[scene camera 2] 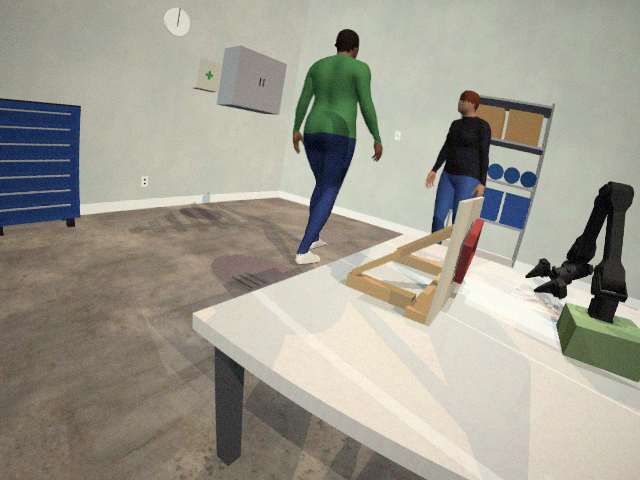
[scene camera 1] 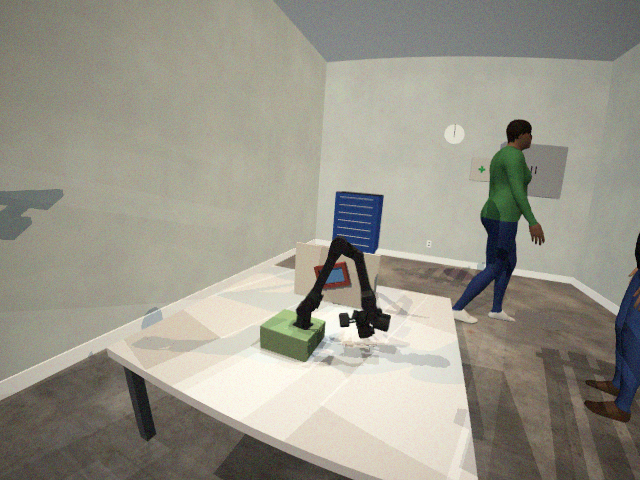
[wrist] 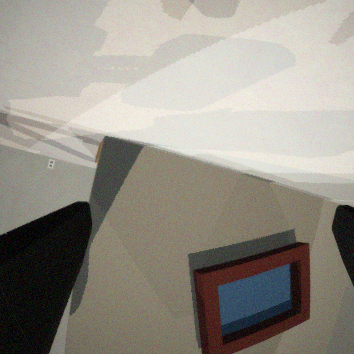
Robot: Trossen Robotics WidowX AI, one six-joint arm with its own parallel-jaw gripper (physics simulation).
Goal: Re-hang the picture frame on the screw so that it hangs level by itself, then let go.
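The red picture frame (scene camera 1: 346, 273) (scene camera 2: 470, 250) (wrist: 304, 290) with a blue picture is against the front of the upright beige board (scene camera 1: 305, 273) (scene camera 2: 461, 224) (wrist: 150, 225). It sits tilted relative to the board's edges, its right side higher in the first scene view. The arm hides part of it there. The screw does not show. My gripper (scene camera 1: 363, 320) (scene camera 2: 531, 284) (wrist: 218, 217) is open and empty, low over the table and apart from the frame, on the board's front side. In the wrist view the frame is at the lower right, between the widely spread fingers.
Wooden braces (scene camera 2: 379, 288) support the board from behind on the white table (scene camera 1: 289, 423) (scene camera 2: 361, 361). The arm stands on a green block (scene camera 1: 284, 338) (scene camera 2: 594, 343). A blue cabinet (scene camera 1: 358, 222) (scene camera 2: 38, 165) and two people (scene camera 1: 509, 186) (scene camera 2: 467, 149) are beyond the table.
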